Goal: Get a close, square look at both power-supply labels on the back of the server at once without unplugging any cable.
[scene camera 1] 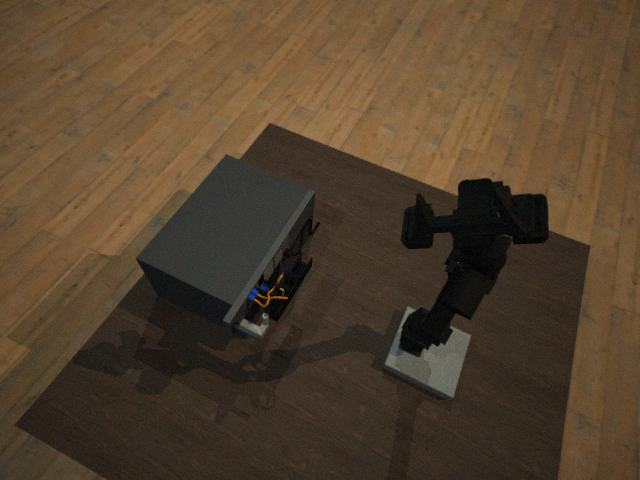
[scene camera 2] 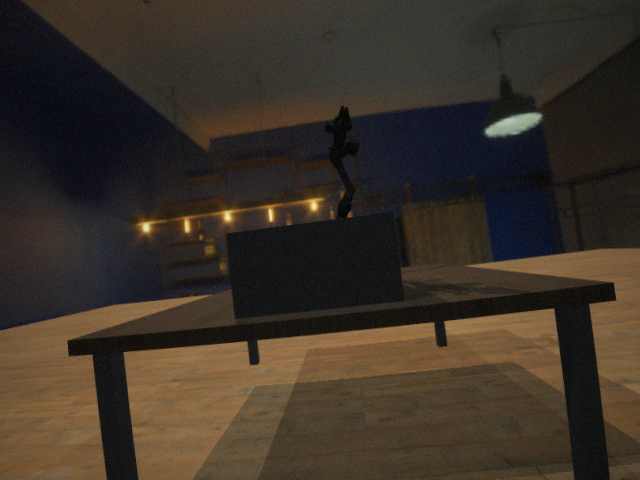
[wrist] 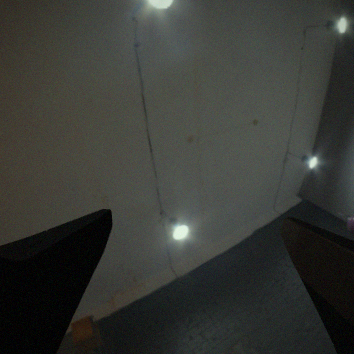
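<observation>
The server's large grey box stands on the table. In scene camera 1 its cabled side faces right, toward the arm, and is seen steeply from above. Orange cables with blue plugs and dark cables show there. The power-supply labels cannot be made out in any view. In scene camera 2 the box's plain closed side faces the camera. My gripper is open and empty, raised high above the table, apart from the box. The wrist view looks up at the ceiling, and the server does not show in it.
The dark table carries the arm's pale base plate, to the right of the box in scene camera 1. A black ledge and a small pale block with a peg sit low beside the cabled side.
</observation>
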